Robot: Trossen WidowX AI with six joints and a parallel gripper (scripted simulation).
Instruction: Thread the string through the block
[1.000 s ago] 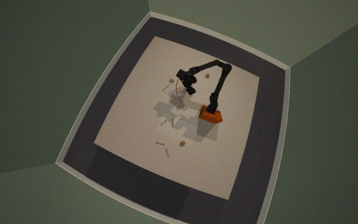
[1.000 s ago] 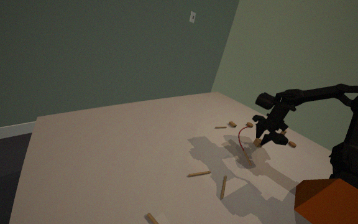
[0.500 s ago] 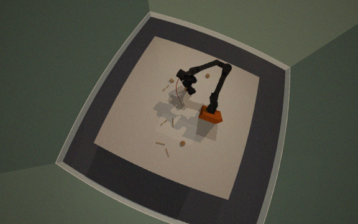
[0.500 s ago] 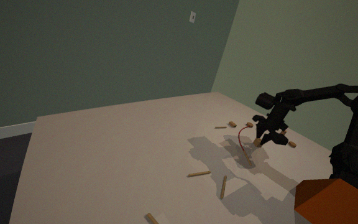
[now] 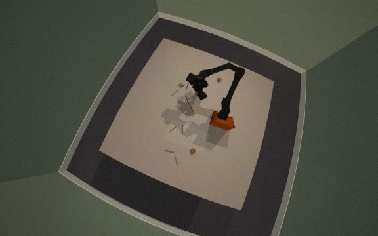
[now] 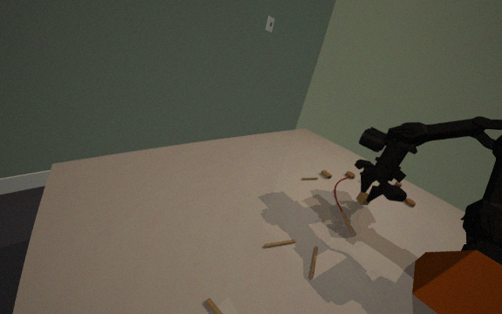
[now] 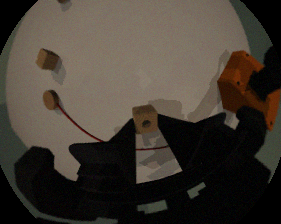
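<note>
Right now the thin wooden stick is 130 mm to the left of my gripper tip, 20 mm below it and 10 mm ahead of it. From my gripper tip the other things lie so: small wooden block: right at my gripper tip; then round button: 160 mm to the right, 100 mm ahead, 20 mm below.
</note>
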